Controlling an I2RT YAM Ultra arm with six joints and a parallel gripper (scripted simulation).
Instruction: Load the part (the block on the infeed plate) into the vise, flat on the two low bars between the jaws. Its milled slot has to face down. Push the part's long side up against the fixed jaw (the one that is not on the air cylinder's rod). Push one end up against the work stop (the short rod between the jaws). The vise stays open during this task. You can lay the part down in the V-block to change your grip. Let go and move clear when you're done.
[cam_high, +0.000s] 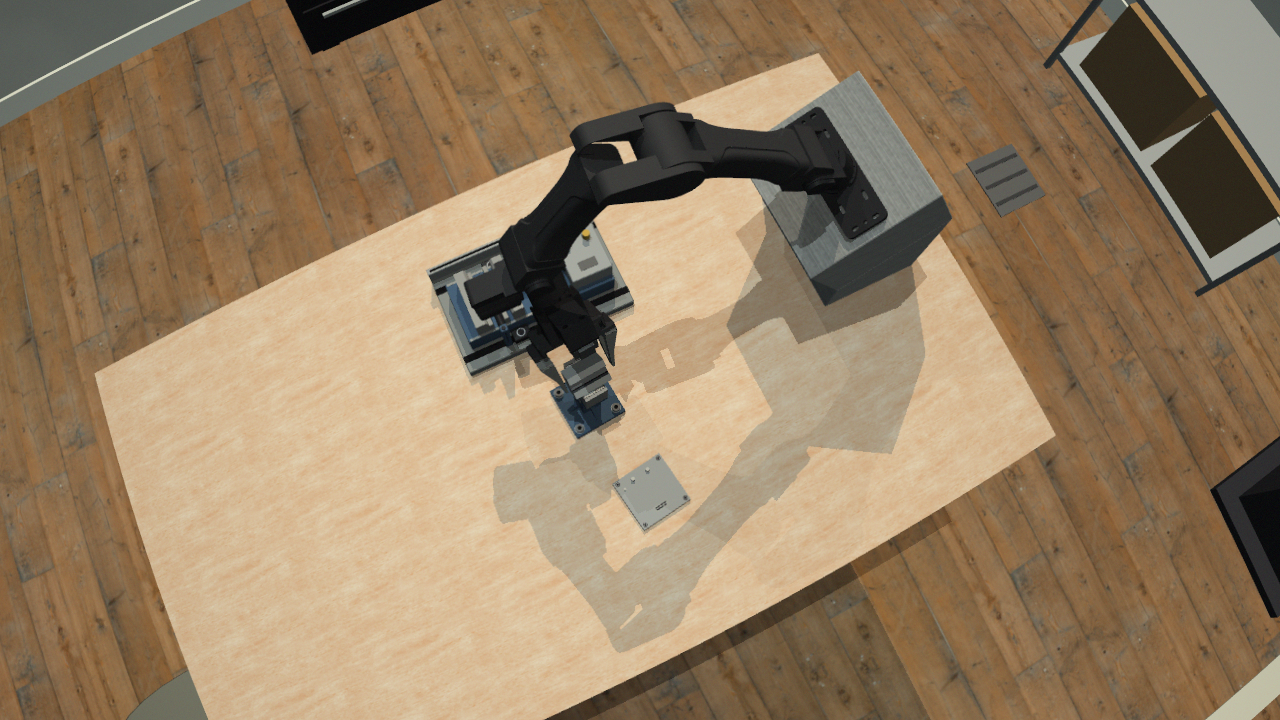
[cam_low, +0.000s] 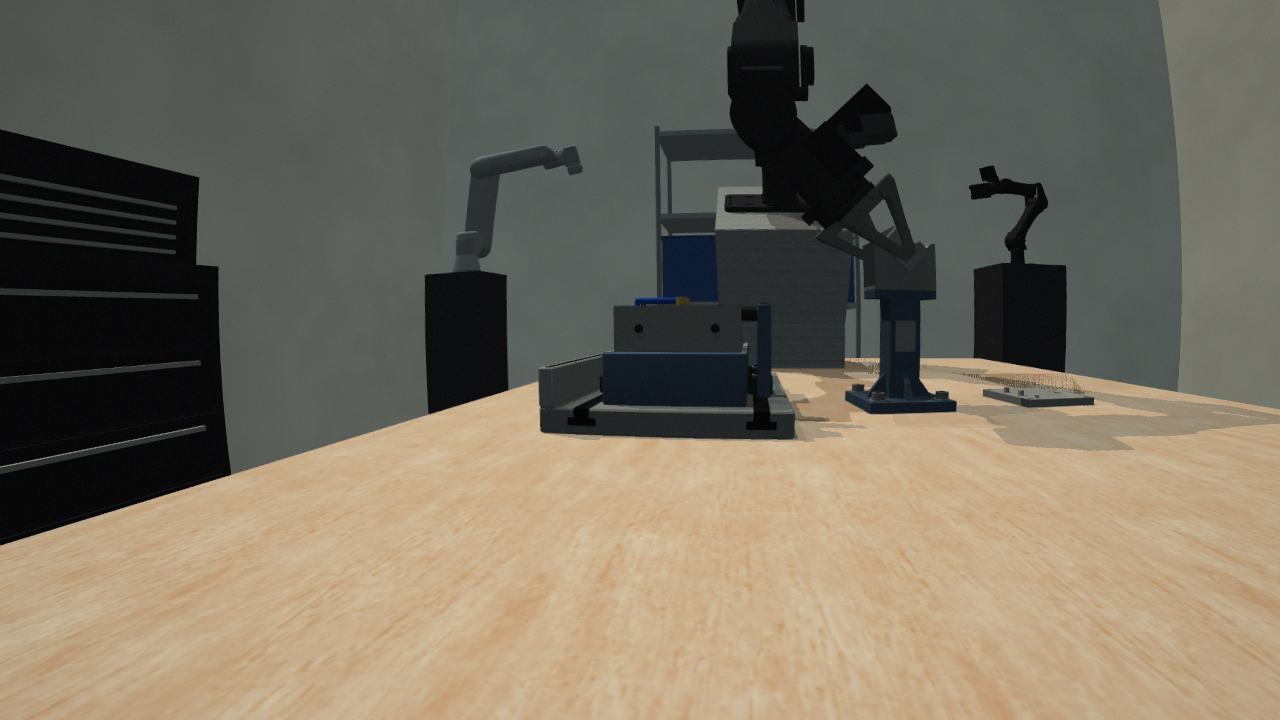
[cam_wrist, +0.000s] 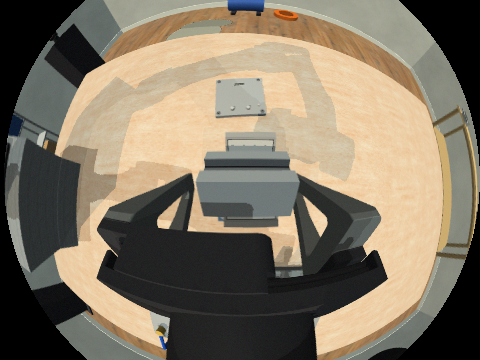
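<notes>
Right now the part is 1 cm to the left of my hand and 1 cm above it. The rest, counted from my hand: work stop rod (16 cm to the right, 8 cm ahead, 6 cm below); air cylinder (21 cm to the right, 8 cm behind, 7 cm below); vise (20 cm to the right, 11 cm below, 1 cm ahead).
</notes>
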